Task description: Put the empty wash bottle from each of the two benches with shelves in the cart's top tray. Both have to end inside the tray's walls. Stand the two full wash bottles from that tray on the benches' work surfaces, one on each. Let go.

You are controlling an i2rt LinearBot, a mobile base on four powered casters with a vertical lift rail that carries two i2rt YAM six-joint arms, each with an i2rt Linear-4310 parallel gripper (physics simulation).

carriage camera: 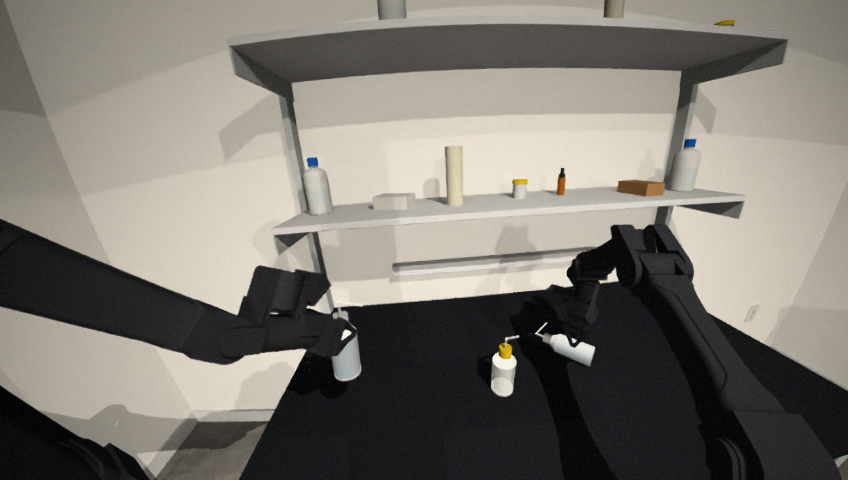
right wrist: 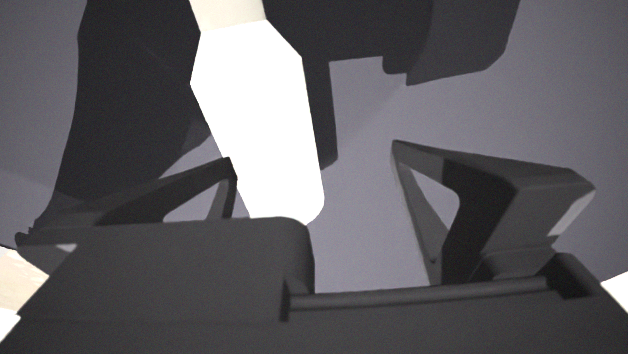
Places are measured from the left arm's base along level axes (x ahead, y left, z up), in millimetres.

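Pixels of known places: left gripper, between the fingertips: (carriage camera: 345,329); right gripper, between the fingertips: (carriage camera: 577,338) (right wrist: 311,157).
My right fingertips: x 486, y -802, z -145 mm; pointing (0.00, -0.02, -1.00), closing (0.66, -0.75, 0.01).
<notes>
Ahead of a thing's pixels: the offset from my right fingertips to its top centre. Level surfaces: height alone.
My left gripper (carriage camera: 343,334) is shut on a pale blue-grey wash bottle @(dx -147, dy +636, dz +285 mm) (carriage camera: 346,359), upright at the left end of the black bench top @(dz -52 mm) (carriage camera: 428,434). Whether its base touches the top is unclear. A white wash bottle @(dx +11, dy +38, dz +7 mm) (carriage camera: 574,349) (right wrist: 260,115) lies on its side on the bench, its nozzle to the left in the carriage view. My right gripper (carriage camera: 574,340) (right wrist: 311,157) is open over it; in the right wrist view the bottle appears beside the left-hand fingertip. A wash bottle with a yellow cap @(dx -94, dy +261, dz +122 mm) (carriage camera: 503,374) stands upright between the two. The cart and tray do not show.
A grey shelf (carriage camera: 410,218) behind the bench carries two blue-capped bottles @(dx +223, dy +792, dz +582 mm) (carriage camera: 317,191) @(dx +227, dy -491, dz +582 mm) (carriage camera: 684,169), a tall beige cylinder @(dx +198, dy +349, dz +582 mm) (carriage camera: 454,176), a small jar @(dx +253, dy +117, dz +464 mm) (carriage camera: 519,189), a brown dropper bottle @(dx +262, dy -39, dz +496 mm) (carriage camera: 561,183) and boxes @(dx +227, dy +545, dz +444 mm) (carriage camera: 393,201) @(dx +208, dy -301, dz +444 mm) (carriage camera: 640,187). An upper shelf @(dz +843 mm) (carriage camera: 505,47) is above.
</notes>
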